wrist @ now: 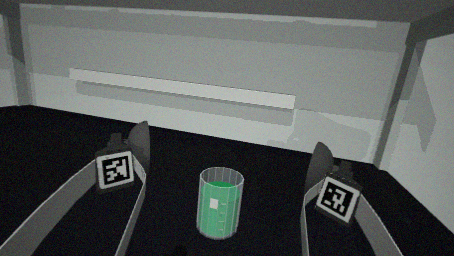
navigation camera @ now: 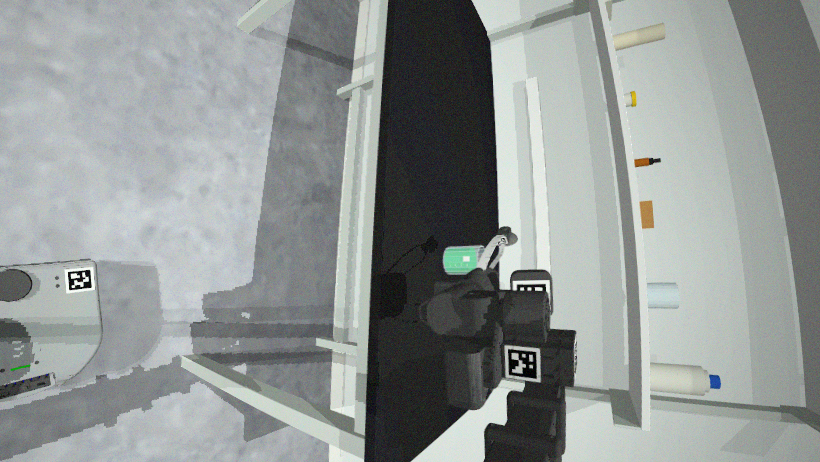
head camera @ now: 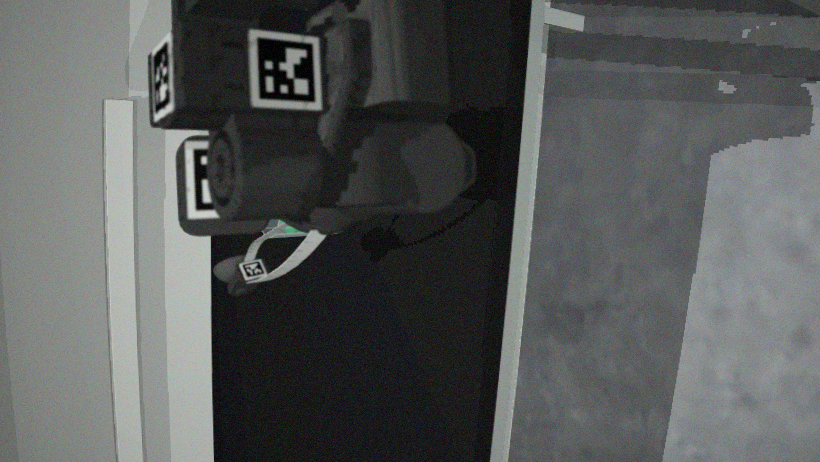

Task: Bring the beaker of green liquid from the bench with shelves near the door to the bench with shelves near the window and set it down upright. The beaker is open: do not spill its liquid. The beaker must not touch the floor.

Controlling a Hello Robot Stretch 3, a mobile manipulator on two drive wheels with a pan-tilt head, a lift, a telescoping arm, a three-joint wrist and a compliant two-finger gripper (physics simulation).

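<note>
The beaker of green liquid (head camera: 289, 230) (navigation camera: 461, 260) (wrist: 218, 212) stands upright on the black bench top (head camera: 355, 355) (navigation camera: 438, 143) (wrist: 272, 210). In the head view a small green part of it shows under the wrist. My gripper (wrist: 229, 150) is open. In the wrist view its fingers stand wide to the left and right of the beaker, with gaps on both sides, and the fingertips reach beyond it toward the back wall. In the navigation view the gripper's far finger shows next to the beaker's rim; the other finger is hidden behind the wrist.
A shelf (navigation camera: 622, 200) (wrist: 225, 9) runs above the back of the bench. It holds an orange bottle (navigation camera: 642, 162), a brown box (navigation camera: 647, 214), a pale cylinder (navigation camera: 662, 295) and a blue-capped bottle (navigation camera: 679, 378). A shelf post (wrist: 395, 107) stands at the right. A white rail (wrist: 185, 89) crosses the back wall.
</note>
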